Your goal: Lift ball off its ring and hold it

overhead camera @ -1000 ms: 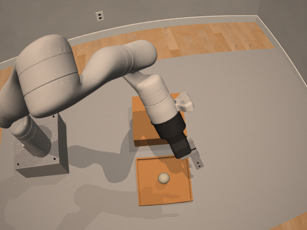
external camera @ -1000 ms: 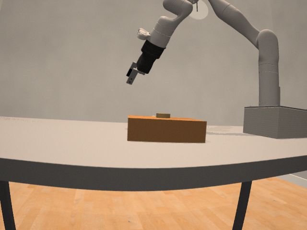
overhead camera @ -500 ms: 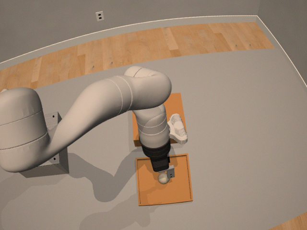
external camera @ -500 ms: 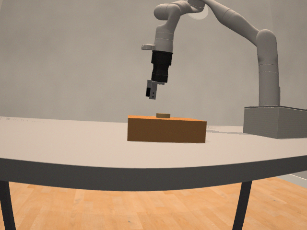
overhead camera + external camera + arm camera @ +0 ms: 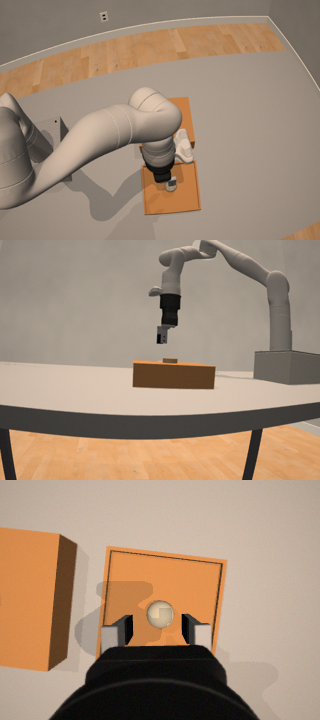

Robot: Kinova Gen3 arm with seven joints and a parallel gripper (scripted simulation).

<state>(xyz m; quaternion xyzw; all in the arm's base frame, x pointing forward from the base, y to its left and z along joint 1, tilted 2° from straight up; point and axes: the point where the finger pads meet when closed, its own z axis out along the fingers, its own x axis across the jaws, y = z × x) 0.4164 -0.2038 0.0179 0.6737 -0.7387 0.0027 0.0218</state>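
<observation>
Now: the cream ball 100 mm below my hand. From my hand the other things lie so: shallow orange tray: 130 mm below; then stand: 230 mm to the left, 90 mm below, 50 mm ahead.
</observation>
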